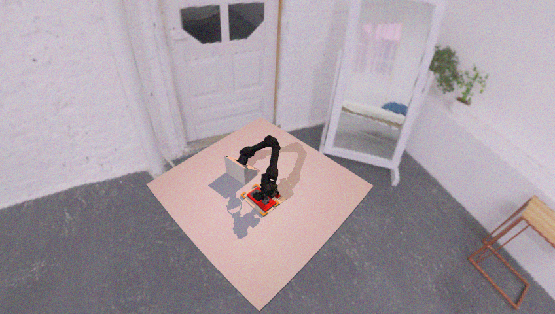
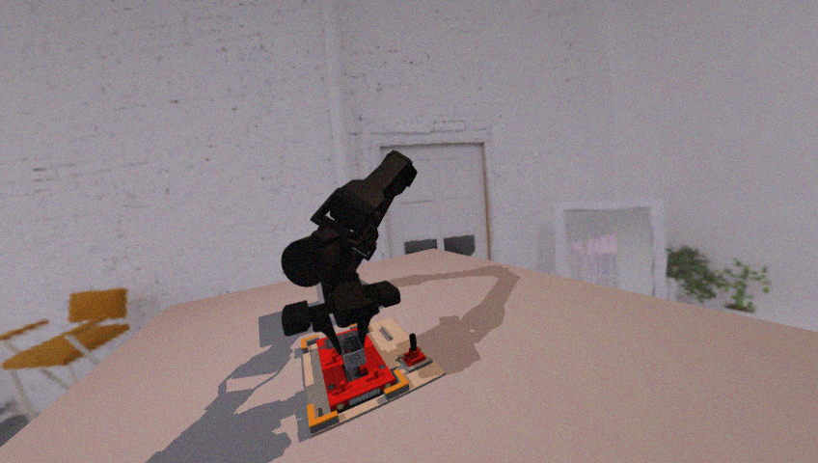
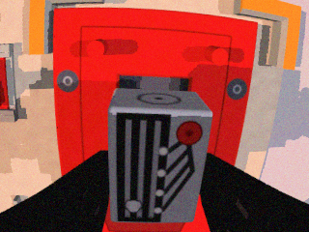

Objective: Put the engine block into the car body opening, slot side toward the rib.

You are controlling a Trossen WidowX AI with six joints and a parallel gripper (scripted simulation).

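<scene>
Right now the black peg is 40 mm ahead of my gripper tip, 110 mm to the left of it and 30 mm below it. Also, from my gripper tip: engine block (10 mm below).
</scene>
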